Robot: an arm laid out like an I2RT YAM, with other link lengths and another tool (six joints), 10 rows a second.
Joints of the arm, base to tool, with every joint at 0 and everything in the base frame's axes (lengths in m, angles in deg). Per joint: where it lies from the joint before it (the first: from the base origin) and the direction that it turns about. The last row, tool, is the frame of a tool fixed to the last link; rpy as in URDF.
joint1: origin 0 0 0.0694 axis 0 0 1
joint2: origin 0.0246 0.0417 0.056 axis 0 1 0
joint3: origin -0.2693 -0.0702 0 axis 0 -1 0
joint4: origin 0.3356 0.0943 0.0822 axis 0 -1 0
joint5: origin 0.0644 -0.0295 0.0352 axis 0 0 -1
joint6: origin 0.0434 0 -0.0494 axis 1 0 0
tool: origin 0.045 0.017 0.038 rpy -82.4 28.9 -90
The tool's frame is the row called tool.
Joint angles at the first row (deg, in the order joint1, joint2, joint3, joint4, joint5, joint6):
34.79, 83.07, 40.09, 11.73, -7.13, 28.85
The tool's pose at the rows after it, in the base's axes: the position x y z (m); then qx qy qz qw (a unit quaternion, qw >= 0):
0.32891, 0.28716, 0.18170, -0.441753, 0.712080, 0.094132, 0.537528
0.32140, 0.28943, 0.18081, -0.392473, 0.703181, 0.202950, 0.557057
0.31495, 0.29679, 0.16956, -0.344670, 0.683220, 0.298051, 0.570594
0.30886, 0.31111, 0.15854, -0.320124, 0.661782, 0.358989, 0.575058
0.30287, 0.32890, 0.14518, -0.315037, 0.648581, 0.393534, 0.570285
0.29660, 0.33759, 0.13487, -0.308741, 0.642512, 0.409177, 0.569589
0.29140, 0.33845, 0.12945, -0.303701, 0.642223, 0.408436, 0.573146
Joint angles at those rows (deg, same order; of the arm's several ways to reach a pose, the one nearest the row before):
34.76, 80.87, 38.89, 14.71, -13.27, 35.83
35.01, 81.25, 35.69, 25.88, -20.91, 47.10
36.28, 85.60, 33.27, 41.63, -25.39, 58.58
38.47, 91.46, 33.39, 53.82, -26.83, 65.90
40.91, 97.27, 34.96, 61.06, -27.11, 69.45
42.56, 100.70, 35.44, 65.70, -26.28, 71.36
43.41, 101.69, 34.90, 67.67, -24.85, 71.62

